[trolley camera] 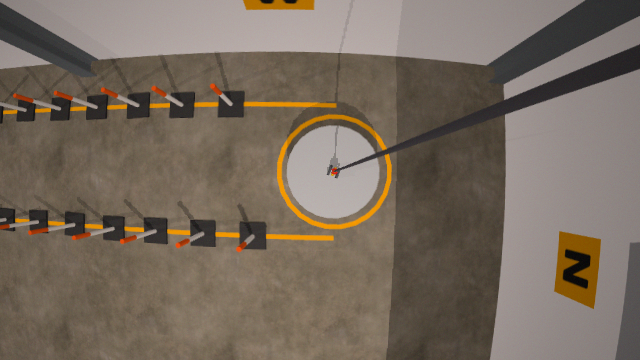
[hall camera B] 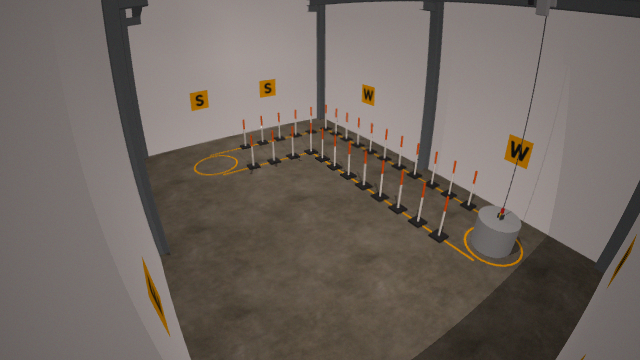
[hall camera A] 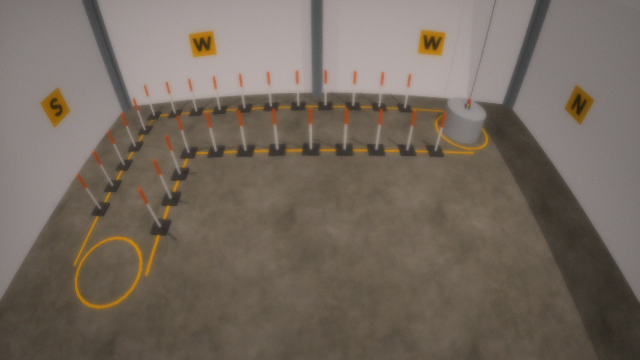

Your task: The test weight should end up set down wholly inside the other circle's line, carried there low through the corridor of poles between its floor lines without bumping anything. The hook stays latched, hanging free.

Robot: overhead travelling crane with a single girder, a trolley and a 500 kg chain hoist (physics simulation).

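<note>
The grey cylindrical test weight (hall camera A: pixel 465 124) (hall camera B: pixel 495 237) (trolley camera: pixel 310 190) is upright at the corridor's north end, over the near circle (hall camera A: pixel 470 148) (hall camera B: pixel 502 265) (trolley camera: pixel 334 227). Seen from above it is inside that circle's line. It appears to hang very slightly above the floor; any gap is hard to tell. My hook (hall camera A: pixel 468 104) (hall camera B: pixel 501 214) (trolley camera: pixel 334 171) is at the weight's top middle, shut on its lifting point, with the chain running up from it. The latch itself is too small to make out. The other circle (hall camera A: pixel 100 307) (hall camera B: pixel 215 175) lies at the corridor's far end.
Two rows of red-and-white poles (hall camera A: pixel 310 130) (hall camera B: pixel 382 180) (trolley camera: pixel 222 95) on black feet stand along the yellow floor lines (hall camera A: pixel 460 152) (hall camera B: pixel 460 251) (trolley camera: pixel 300 237). The corridor runs beside the W wall and bends near the S wall. The nearest poles stand close to the weight.
</note>
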